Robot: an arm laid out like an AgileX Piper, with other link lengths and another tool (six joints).
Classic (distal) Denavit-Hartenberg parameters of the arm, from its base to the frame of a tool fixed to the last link. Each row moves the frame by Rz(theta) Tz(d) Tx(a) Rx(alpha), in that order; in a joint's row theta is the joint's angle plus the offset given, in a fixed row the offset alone. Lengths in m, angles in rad.
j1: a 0; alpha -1.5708; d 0.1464; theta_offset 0
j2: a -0.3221; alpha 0; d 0; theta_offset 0.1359
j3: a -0.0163; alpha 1.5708; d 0; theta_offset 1.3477
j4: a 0; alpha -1.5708; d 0.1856; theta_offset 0
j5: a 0; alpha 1.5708; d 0; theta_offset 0
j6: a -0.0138; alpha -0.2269; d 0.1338; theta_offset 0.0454
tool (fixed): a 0; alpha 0; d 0.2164; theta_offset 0
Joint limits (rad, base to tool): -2.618..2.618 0..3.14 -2.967..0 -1.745..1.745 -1.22..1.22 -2.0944..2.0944
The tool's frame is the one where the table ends.
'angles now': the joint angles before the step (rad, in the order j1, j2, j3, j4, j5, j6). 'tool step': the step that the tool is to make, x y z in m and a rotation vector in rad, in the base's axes. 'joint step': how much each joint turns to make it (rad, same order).
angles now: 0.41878 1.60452 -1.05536 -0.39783 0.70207 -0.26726
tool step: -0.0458 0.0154 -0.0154 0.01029 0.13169 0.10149
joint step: -0.00018 -0.00002 0.00007 0.17482 0.07454 -0.22108
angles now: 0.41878 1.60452 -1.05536 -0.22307 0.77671 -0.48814
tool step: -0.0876 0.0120 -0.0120 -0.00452 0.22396 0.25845
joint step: -0.00024 0.00004 0.00010 0.21443 0.17632 -0.38466
